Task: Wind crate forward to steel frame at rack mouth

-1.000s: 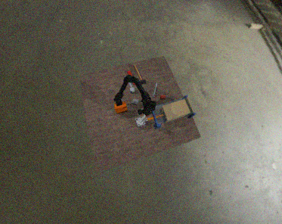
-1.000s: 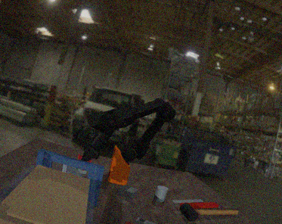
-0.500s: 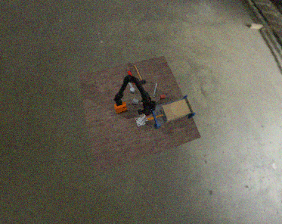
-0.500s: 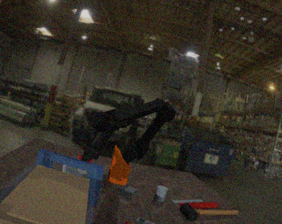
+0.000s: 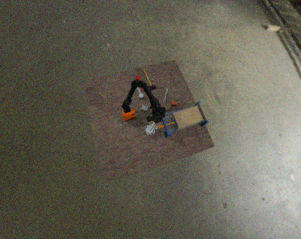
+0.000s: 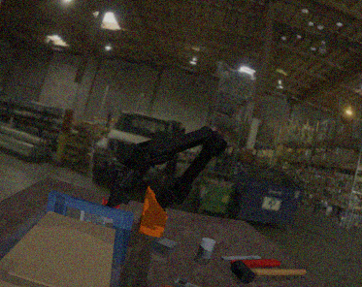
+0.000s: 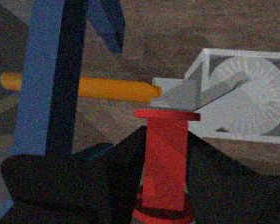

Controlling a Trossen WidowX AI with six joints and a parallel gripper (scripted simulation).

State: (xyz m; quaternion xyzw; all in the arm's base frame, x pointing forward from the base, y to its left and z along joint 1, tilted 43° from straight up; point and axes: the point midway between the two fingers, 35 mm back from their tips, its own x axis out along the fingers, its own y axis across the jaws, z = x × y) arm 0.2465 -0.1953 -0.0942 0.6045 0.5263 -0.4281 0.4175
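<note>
Right now my gripper tip is 70 mm short of the blue steel frame, 50 mm to the left of it and 30 mm above it. Round my gripper tip: winch: 100 mm behind, 40 mm to the right, 100 mm below; red knob: 10 mm to the left; winch handle: 30 mm behind, 30 mm below.
</note>
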